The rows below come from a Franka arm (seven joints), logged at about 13 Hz.
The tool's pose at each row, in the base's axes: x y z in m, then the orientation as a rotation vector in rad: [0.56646 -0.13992 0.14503 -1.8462 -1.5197 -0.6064]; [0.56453 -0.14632 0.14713 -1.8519 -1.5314 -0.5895]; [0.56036 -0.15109 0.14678 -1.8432 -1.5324 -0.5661]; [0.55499 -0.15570 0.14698 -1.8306 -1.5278 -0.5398]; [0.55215 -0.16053 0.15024 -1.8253 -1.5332 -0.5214]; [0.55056 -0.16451 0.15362 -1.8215 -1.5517 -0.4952]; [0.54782 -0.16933 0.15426 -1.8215 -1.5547 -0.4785]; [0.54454 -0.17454 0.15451 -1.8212 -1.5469 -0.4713]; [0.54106 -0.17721 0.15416 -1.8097 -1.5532 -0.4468]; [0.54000 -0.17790 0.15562 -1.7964 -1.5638 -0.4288]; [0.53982 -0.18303 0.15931 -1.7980 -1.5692 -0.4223]
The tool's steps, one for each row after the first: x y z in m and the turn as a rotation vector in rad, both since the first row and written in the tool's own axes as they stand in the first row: [-0.00319 -0.00162 -0.00602 0.0040 -0.0165 -0.0009]; [-0.00753 -0.00512 -0.00906 0.0232 -0.0227 0.0027]; [-0.01163 -0.00991 -0.01229 0.0476 -0.0253 0.0096]; [-0.01314 -0.01281 -0.01788 0.0607 -0.0336 0.0099]; [-0.01374 -0.01461 -0.02300 0.0748 -0.0534 0.0042]; [-0.01709 -0.01690 -0.02683 0.0836 -0.0626 0.0071]; [-0.02110 -0.01960 -0.03065 0.0893 -0.0616 0.0142]; [-0.02389 -0.02264 -0.03218 0.1097 -0.0705 0.0136]; [-0.02354 -0.02389 -0.03361 0.1267 -0.0779 0.0076]; [-0.02437 -0.02426 -0.03987 0.1282 -0.0847 0.0064]
